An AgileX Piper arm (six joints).
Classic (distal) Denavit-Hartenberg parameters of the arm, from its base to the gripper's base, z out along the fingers. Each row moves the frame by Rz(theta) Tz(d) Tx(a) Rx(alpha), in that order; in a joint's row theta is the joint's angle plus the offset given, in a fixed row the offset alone. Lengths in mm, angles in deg.
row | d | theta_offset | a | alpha
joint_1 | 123 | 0 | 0 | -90
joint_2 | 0 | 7.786 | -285.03 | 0
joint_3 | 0 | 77.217 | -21.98 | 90
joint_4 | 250.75 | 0 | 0 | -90
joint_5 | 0 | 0 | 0 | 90
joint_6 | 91 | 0 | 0 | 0
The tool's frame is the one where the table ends.
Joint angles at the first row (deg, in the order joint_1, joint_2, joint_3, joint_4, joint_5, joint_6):
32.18, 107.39, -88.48, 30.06, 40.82, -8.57
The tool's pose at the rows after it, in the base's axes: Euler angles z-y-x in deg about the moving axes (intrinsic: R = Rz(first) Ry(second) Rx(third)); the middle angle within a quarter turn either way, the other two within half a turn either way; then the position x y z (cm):
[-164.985 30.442 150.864 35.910 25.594 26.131]
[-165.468 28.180 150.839 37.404 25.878 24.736]
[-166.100 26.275 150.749 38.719 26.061 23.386]
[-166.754 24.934 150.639 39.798 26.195 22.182]
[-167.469 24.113 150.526 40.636 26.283 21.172]
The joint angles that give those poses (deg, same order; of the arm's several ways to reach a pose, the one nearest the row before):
31.43, 111.73, -92.30, 30.13, 42.94, -7.99
30.62, 115.73, -95.83, 30.24, 44.66, -7.38
29.88, 119.31, -98.94, 30.37, 45.96, -6.80
29.31, 122.31, -101.47, 30.52, 46.69, -6.35
28.88, 124.64, -103.32, 30.65, 46.86, -5.99

